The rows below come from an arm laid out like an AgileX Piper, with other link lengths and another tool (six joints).
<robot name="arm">
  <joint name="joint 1" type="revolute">
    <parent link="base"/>
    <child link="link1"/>
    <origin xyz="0 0 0.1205"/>
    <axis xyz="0 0 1"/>
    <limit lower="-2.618" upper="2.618"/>
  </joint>
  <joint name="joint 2" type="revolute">
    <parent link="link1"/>
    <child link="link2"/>
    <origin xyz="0 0 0" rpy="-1.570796 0 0"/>
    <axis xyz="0 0 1"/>
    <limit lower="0" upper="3.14"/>
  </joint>
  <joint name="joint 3" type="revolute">
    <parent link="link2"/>
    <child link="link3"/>
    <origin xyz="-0.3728 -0.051 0"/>
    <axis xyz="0 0 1"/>
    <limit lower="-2.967" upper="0"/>
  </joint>
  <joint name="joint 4" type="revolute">
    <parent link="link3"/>
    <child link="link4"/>
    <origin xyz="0.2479 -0.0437 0" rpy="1.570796 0 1.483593"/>
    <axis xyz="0 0 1"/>
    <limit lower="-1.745" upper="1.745"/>
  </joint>
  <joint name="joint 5" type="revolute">
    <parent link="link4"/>
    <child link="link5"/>
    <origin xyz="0 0 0" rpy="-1.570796 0 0"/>
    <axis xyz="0 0 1"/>
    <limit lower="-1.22" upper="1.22"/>
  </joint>
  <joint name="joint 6" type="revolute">
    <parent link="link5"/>
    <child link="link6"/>
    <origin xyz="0 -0.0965 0" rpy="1.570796 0 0"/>
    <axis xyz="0 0 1"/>
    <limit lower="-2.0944" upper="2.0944"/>
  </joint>
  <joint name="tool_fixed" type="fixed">
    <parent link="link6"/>
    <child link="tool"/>
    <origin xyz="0.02 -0.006 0.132" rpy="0 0.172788 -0.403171"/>
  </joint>
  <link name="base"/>
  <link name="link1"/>
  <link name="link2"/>
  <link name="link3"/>
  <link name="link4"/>
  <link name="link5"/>
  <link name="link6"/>
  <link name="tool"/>
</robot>
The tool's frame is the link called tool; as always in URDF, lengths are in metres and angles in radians.
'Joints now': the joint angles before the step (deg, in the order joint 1, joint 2, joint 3, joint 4, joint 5, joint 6). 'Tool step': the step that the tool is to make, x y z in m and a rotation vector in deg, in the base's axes. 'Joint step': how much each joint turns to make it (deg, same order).
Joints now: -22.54 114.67 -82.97 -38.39 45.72 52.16
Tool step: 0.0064 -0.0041 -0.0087 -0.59 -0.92 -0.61
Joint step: 0.01 1.31 0.07 -1.94 -1.50 2.90
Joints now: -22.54 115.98 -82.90 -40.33 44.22 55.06
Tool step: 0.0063 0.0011 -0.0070 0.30 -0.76 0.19
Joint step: 0.16 0.85 0.04 -0.29 -1.31 1.07
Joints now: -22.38 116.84 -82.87 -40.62 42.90 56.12
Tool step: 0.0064 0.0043 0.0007 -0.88 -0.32 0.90
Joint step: 0.98 0.17 -0.01 -1.47 -0.32 1.22
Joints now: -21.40 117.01 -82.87 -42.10 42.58 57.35
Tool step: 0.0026 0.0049 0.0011 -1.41 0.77 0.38
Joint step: 1.33 0.20 -0.01 -2.15 1.12 1.69
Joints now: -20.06 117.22 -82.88 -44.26 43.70 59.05
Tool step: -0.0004 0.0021 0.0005 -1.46 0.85 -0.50
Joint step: 1.02 0.28 0.04 -2.24 1.51 2.15
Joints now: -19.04 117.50 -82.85 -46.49 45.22 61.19
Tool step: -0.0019 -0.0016 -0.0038 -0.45 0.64 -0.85
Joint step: 0.11 0.57 0.03 -0.94 0.75 1.24
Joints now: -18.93 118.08 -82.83 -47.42 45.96 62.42
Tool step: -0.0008 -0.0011 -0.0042 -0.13 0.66 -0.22
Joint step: 0.00 0.56 -0.03 -0.38 0.30 0.29
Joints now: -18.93 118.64 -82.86 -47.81 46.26 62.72
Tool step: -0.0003 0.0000 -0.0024 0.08 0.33 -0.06
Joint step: 0.01 0.27 -0.01 0.01 0.11 -0.01
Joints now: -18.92 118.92 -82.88 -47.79 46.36 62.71
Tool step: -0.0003 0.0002 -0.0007 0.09 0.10 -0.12
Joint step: 0.01 0.07 -0.03 0.12 0.11 -0.01
